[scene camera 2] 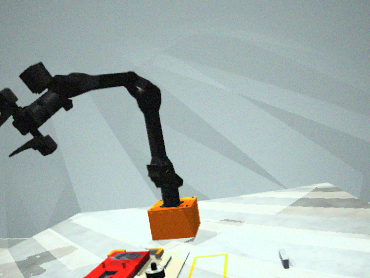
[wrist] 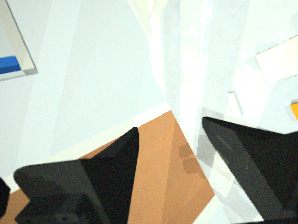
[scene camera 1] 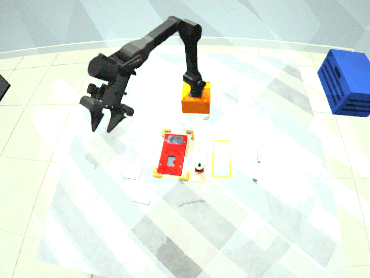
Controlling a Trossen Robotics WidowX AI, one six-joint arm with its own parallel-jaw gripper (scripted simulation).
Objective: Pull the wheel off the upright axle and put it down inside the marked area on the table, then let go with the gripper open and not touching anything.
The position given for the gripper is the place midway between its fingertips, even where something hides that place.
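Holding nothing, the gripper (scene camera 1: 100, 132) is open, and it can also be seen in the wrist view (wrist: 169, 126).
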